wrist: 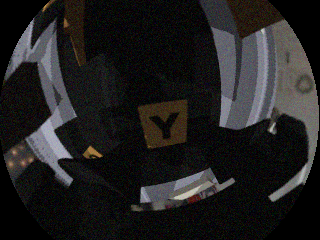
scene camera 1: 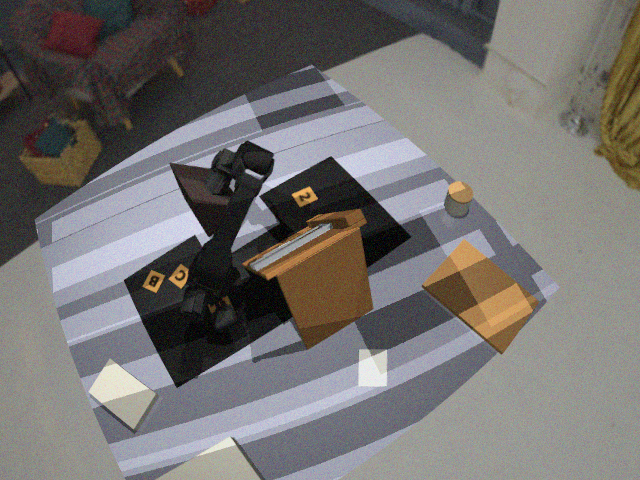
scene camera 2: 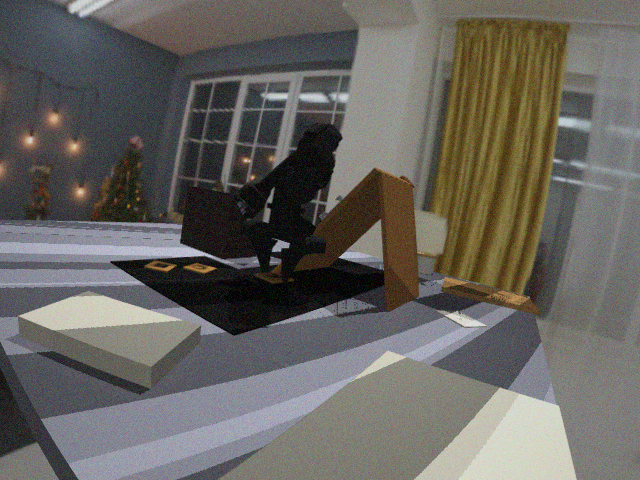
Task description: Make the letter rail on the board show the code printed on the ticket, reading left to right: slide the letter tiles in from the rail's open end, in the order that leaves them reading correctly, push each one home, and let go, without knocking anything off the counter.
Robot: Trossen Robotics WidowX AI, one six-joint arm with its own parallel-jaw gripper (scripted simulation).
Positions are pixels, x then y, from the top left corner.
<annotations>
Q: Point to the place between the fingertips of my gripper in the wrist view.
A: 165,126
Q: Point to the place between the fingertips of my gripper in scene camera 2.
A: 274,277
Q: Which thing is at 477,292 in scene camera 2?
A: A flat orange slab.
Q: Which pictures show the flat orange slab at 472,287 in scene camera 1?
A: Scene camera 1 and scene camera 2 only.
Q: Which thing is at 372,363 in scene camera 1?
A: A white card.
</annotations>
